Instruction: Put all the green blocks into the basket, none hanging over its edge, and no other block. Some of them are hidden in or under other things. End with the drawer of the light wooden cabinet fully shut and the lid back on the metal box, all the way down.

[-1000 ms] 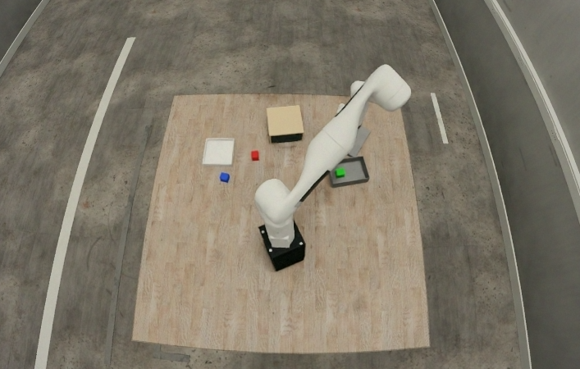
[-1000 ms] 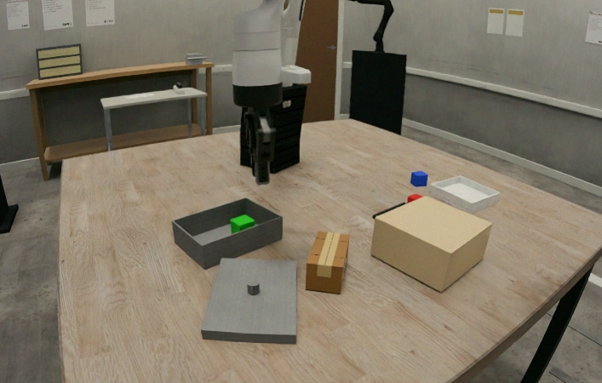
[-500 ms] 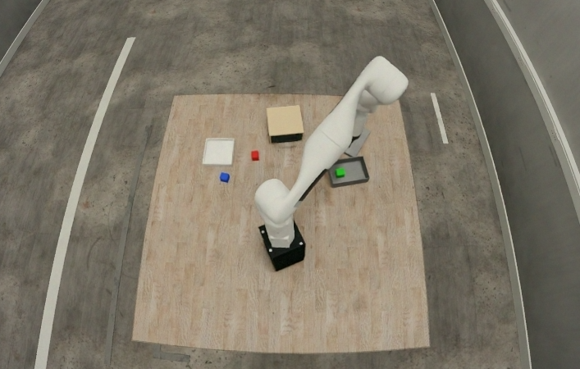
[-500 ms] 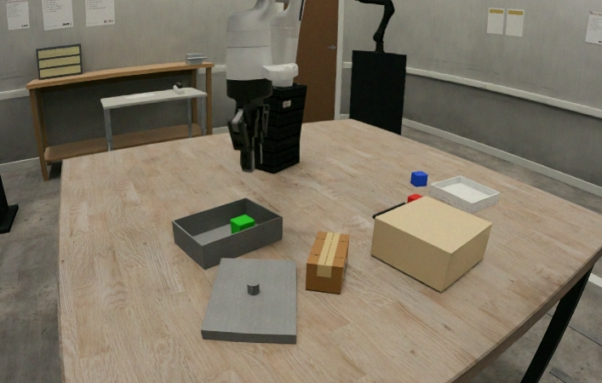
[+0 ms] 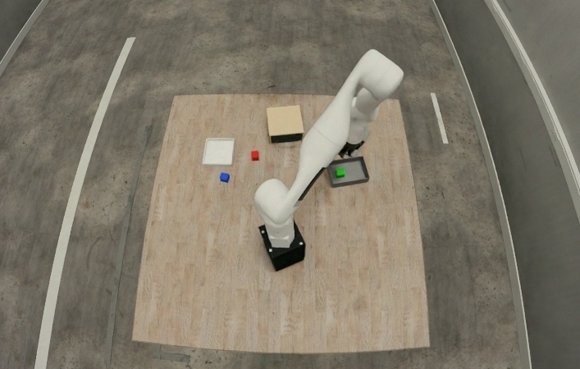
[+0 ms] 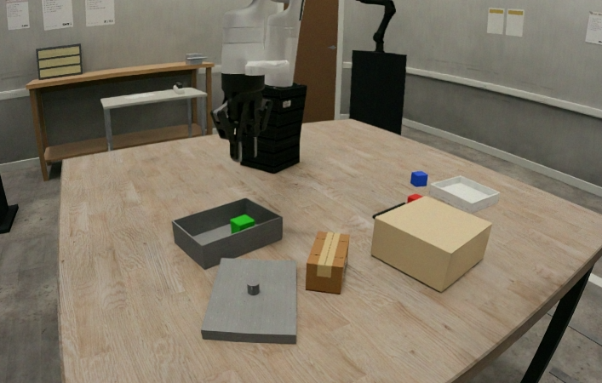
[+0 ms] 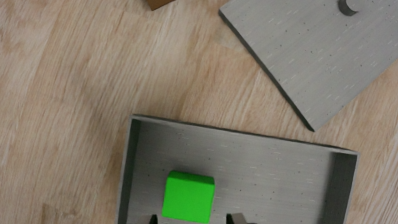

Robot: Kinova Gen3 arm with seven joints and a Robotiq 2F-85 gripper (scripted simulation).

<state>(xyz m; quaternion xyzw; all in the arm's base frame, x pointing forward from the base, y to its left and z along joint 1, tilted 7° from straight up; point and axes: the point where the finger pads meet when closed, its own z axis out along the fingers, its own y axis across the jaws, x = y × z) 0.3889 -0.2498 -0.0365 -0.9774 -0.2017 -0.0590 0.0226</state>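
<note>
Right now the grey metal box is 160 mm below my hand, 40 mm to the right of it and 10 mm behind it. Round my hand: small cardboard box (180 mm ahead, 150 mm below, 80 mm to the left); lid (190 mm ahead, 170 mm below, 70 mm to the right); drawer (270 mm to the left, 210 mm ahead, 150 mm below).
</note>
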